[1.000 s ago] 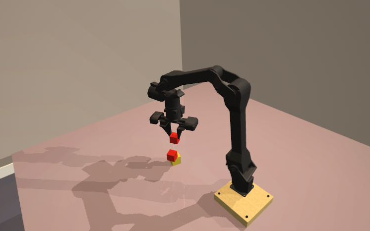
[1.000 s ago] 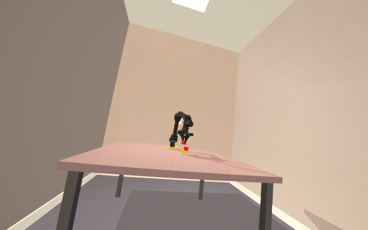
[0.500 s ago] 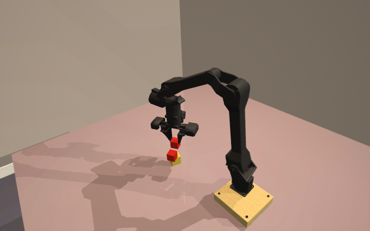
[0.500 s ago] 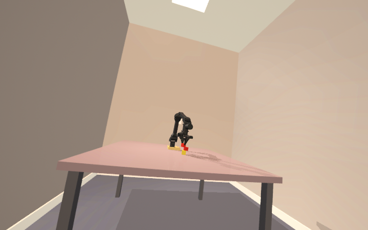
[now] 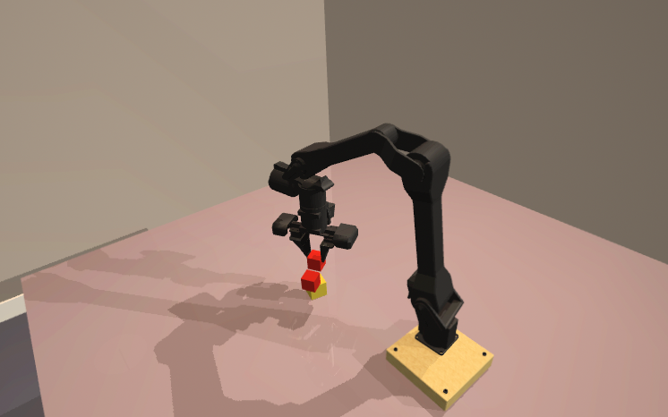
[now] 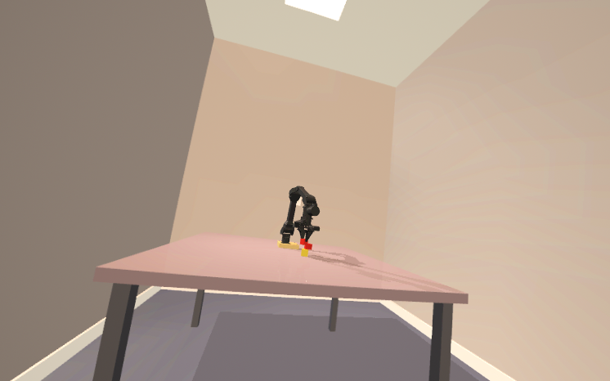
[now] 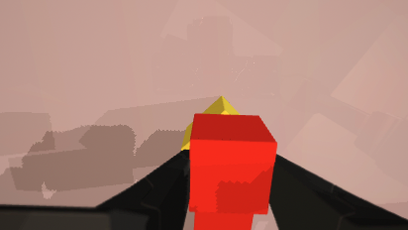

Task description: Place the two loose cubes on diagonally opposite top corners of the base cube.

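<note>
Right now my gripper tip is 7 cm above the yellow base cube, 2 cm to the right of it and 1 cm past it.
</note>
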